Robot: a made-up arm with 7 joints. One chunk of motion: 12 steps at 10 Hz.
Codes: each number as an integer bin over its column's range. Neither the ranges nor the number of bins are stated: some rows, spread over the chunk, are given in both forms.
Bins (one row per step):
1: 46 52 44 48 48 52
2: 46 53 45 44 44 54
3: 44 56 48 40 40 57
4: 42 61 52 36 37 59
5: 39 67 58 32 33 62
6: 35 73 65 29 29 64
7: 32 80 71 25 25 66
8: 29 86 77 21 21 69
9: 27 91 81 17 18 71
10: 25 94 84 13 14 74
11: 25 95 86 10 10 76
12: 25 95 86 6 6 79
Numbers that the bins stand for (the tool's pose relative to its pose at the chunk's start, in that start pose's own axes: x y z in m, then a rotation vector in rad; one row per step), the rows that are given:
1: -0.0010 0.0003 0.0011 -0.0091 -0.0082 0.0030
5: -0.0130 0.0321 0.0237 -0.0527 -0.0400 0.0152
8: -0.0302 0.0724 0.0544 -0.0827 -0.0655 0.0236
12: -0.0371 0.0915 0.0690 -0.1236 -0.0973 0.0358
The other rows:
2: -0.0010 0.0024 0.0027 -0.0200 -0.0167 0.0055
3: -0.0044 0.0088 0.0076 -0.0309 -0.0252 0.0091
4: -0.0079 0.0194 0.0140 -0.0418 -0.0315 0.0115
6: -0.0199 0.0448 0.0351 -0.0609 -0.0485 0.0176
7: -0.0251 0.0597 0.0447 -0.0718 -0.0570 0.0200
9: -0.0336 0.0830 0.0609 -0.0936 -0.0718 0.0261
10: -0.0371 0.0894 0.0658 -0.1045 -0.0803 0.0297
11: -0.0371 0.0915 0.0690 -0.1127 -0.0888 0.0321

